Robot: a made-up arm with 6 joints.
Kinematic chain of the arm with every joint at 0, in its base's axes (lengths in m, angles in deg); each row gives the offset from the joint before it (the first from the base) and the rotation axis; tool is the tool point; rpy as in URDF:
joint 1: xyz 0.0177 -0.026 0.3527 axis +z
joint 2: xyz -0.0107 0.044 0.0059 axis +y
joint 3: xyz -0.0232 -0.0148 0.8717 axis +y
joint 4: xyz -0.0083 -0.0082 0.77 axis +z
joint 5: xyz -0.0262 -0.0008 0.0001 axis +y
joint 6: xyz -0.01 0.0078 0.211 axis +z
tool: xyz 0.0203 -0.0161 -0.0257 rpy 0 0 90
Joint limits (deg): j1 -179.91..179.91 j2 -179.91..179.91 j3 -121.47..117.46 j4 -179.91..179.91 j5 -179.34..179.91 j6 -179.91..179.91
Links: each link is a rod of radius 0.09 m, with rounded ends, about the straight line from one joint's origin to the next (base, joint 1, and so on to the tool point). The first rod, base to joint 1, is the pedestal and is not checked.
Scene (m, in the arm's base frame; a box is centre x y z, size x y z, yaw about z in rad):
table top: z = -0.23
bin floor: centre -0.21 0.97 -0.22 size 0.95 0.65 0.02 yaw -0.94
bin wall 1: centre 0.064 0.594 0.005 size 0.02 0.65 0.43 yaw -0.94
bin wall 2: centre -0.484 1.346 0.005 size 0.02 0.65 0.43 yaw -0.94
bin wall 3: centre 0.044 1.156 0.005 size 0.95 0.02 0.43 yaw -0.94
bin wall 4: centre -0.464 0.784 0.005 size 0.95 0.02 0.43 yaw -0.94
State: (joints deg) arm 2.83 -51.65 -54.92 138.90 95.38 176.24
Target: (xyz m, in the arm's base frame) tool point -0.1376 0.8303 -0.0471
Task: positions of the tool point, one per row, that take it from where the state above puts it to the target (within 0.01 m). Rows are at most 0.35 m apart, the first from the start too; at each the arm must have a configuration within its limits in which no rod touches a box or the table.
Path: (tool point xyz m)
1: -1.2843 0.3073 0.5109
2: -1.1030 0.5507 0.5045
3: -0.8767 0.7290 0.5002
4: -0.6261 0.8349 0.4973
5: -0.3729 0.8671 0.4965
6: -0.1376 0.8303 0.4972
7: -0.1485 0.8653 0.3213
8: -0.1488 0.8658 0.1375
9: -0.1377 0.8303 -0.0472

